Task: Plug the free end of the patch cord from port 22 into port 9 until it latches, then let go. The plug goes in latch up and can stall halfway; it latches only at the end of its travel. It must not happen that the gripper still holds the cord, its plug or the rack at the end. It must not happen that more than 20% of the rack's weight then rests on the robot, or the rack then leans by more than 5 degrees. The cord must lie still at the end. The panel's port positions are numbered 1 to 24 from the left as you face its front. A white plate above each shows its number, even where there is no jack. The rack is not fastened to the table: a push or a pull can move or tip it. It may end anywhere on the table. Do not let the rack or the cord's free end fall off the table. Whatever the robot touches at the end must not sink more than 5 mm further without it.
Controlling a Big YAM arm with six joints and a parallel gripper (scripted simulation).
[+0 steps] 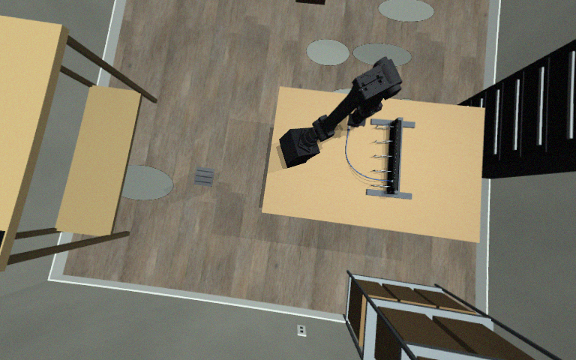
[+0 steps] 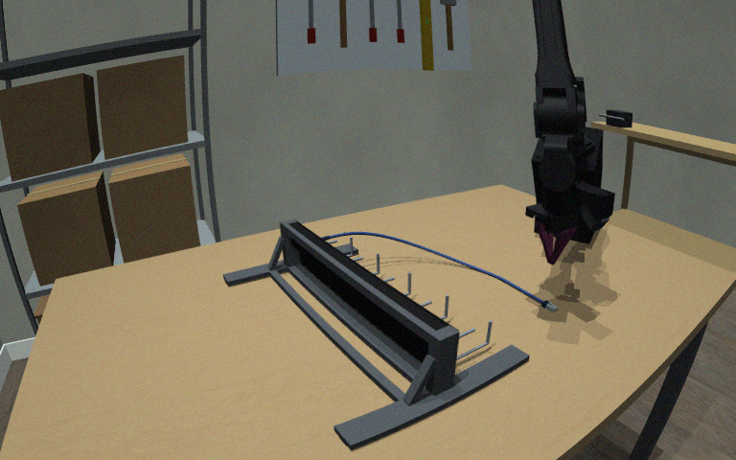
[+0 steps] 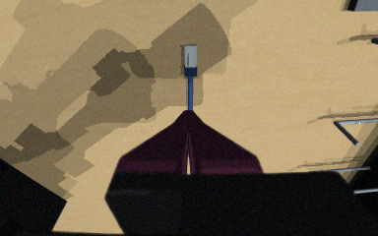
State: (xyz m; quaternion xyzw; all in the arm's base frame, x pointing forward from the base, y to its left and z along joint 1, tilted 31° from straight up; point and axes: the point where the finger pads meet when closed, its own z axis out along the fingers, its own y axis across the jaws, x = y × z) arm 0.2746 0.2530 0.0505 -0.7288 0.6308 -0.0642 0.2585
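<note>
My gripper is now 20 mm to the right of the grey plug and 80 mm above it.
</note>
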